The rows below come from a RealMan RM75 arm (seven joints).
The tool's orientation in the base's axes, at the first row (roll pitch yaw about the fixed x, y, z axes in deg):
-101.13 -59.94 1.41
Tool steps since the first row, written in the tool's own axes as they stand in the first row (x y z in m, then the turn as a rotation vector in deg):
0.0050 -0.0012 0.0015 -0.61 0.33 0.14
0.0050 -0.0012 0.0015 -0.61 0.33 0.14
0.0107 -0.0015 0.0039 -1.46 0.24 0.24
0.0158 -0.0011 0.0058 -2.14 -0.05 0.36
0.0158 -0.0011 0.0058 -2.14 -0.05 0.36
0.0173 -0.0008 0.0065 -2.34 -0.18 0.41
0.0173 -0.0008 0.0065 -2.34 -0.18 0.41
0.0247 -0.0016 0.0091 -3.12 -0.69 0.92
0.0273 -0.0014 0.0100 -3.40 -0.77 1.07
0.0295 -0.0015 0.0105 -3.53 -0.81 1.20
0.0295 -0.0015 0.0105 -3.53 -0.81 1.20
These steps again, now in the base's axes. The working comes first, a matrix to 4 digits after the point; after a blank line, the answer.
The tool's axes in the first row as the columns of a matrix, in the base's axes (used below as rounded here):
0.5008 0.8537 0.1429
0.0123 -0.1721 0.9850
0.8655 -0.4915 -0.0967

0.0017 0.0017 0.0048 0.00 0.07 -0.70
0.0017 0.0017 0.0048 0.00 0.07 -0.70
0.0046 0.0042 0.0096 -0.49 0.18 -1.40
0.0078 0.0061 0.0137 -1.06 0.34 -1.86
0.0078 0.0061 0.0137 -1.06 0.34 -1.86
0.0089 0.0068 0.0147 -1.27 0.41 -1.98
0.0089 0.0068 0.0147 -1.27 0.41 -1.98
0.0123 0.0095 0.0213 -2.02 0.99 -2.45
0.0139 0.0104 0.0233 -2.21 1.14 -2.67
0.0150 0.0110 0.0253 -2.29 1.28 -2.77
0.0150 0.0110 0.0253 -2.29 1.28 -2.77

